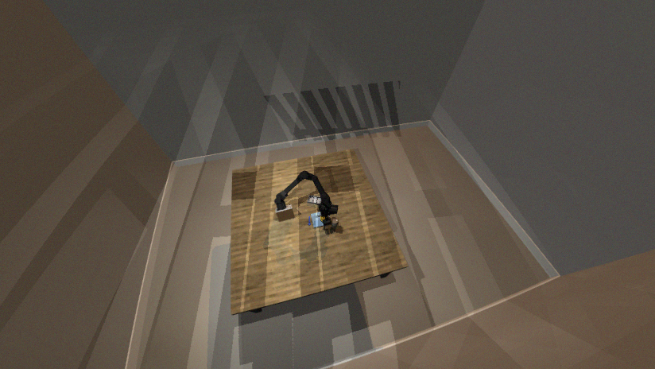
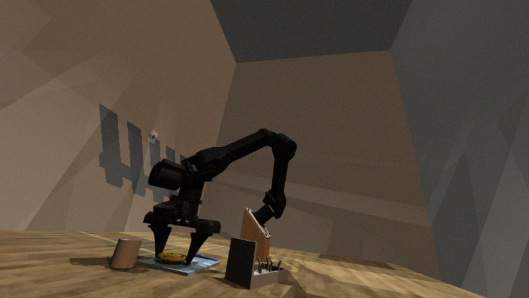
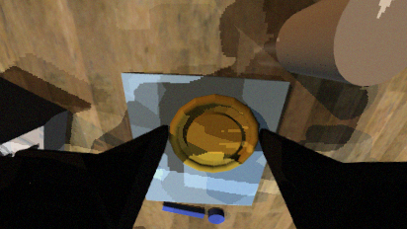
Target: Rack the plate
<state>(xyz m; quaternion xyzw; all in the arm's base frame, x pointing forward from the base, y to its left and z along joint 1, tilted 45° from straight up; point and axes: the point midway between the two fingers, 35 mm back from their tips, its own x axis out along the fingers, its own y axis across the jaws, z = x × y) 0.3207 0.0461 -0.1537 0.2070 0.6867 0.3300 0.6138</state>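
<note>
My gripper tip is 3 cm past the light blue mat, 1 cm to the right of it and 1 cm above it. From my gripper tip the other things lie so: blue pen: 13 cm behind, 1 cm to the right; yellow plate: 1 cm above; cup: 8 cm ahead, 5 cm to the right, 2 cm above.
</note>
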